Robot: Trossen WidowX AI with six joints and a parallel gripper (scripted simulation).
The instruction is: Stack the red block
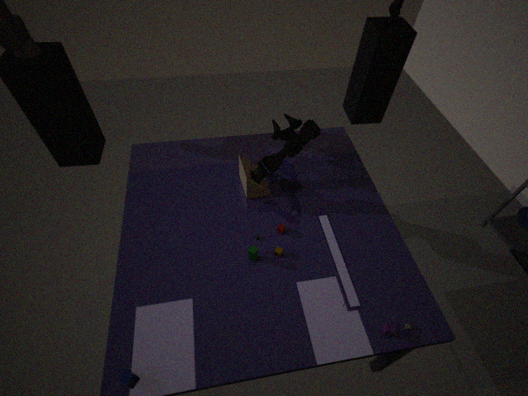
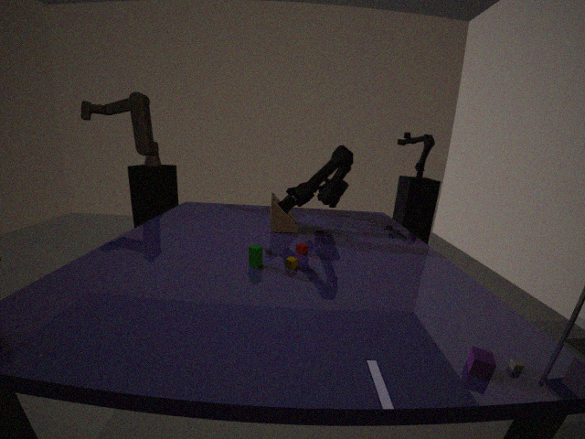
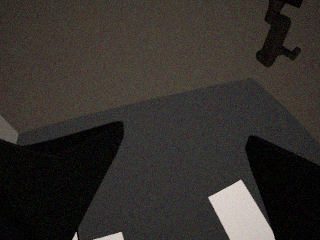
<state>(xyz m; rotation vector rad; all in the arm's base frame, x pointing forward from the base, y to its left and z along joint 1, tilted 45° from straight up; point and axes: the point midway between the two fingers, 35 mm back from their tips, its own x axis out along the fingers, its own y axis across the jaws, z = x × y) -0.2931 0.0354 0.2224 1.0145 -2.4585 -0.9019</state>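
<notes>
My gripper tip is now 590 mm short of the red block, 70 mm to the left of it and 190 mm above it. From my gripper tip the other things lie so: magenta block 1100 mm ahead, 270 mm to the left, 190 mm below; then yellow block 710 mm ahead, 100 mm to the right, 200 mm below.
</notes>
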